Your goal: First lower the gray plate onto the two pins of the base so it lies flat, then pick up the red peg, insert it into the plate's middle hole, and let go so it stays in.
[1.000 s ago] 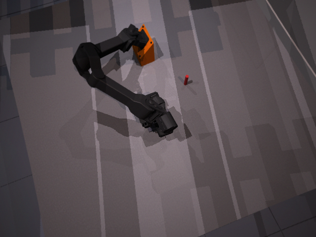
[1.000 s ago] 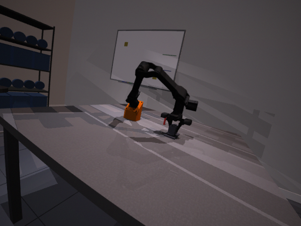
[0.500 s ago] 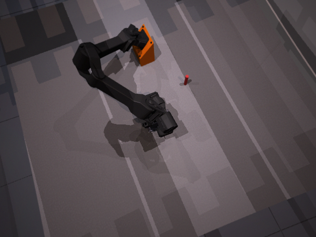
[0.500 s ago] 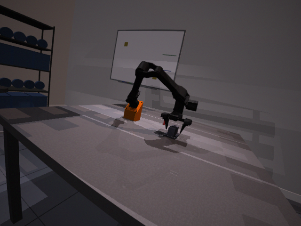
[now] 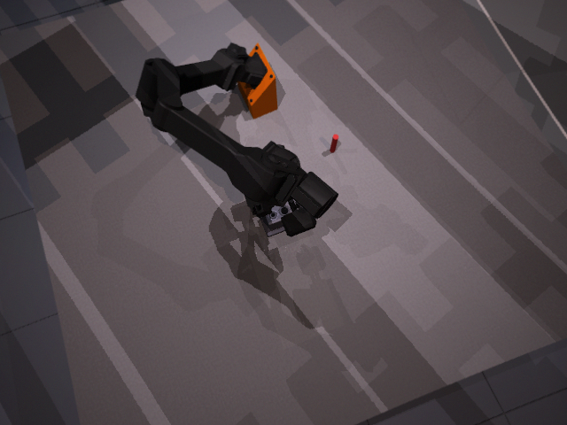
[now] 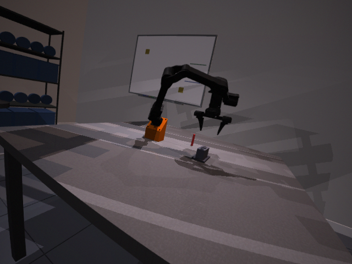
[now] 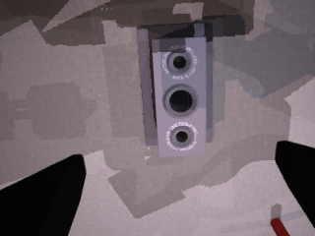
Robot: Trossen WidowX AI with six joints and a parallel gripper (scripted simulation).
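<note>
Now: gripper tip 110 mm past the red peg, 200 mm to the right of it and 100 mm above it. Round my gripper tip: dark flat base 10 mm behind, 140 mm below; then gray plate 10 mm behind, 100 mm below.
</note>
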